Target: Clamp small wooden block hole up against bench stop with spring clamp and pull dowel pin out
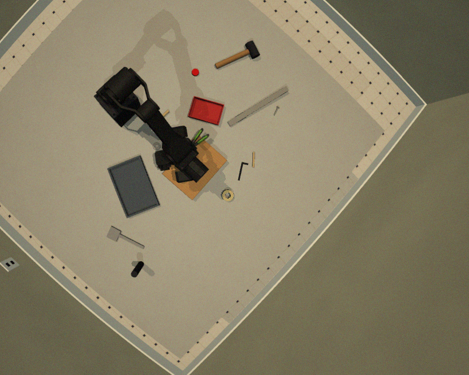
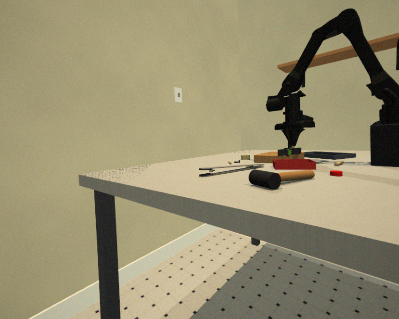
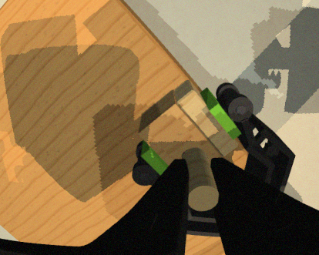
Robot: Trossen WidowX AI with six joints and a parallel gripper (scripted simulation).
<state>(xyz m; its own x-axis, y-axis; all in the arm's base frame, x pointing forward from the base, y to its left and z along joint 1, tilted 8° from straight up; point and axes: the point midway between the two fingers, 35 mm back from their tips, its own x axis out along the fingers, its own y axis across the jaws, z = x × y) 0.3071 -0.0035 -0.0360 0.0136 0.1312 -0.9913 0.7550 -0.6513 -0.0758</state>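
The dowel pin is 4 cm below my hand. Round my hand: small wooden block (6 cm below); wooden board (8 cm below, 6 cm ahead, 1 cm to the right); bench stop (6 cm below, 1 cm to the right, 1 cm behind).
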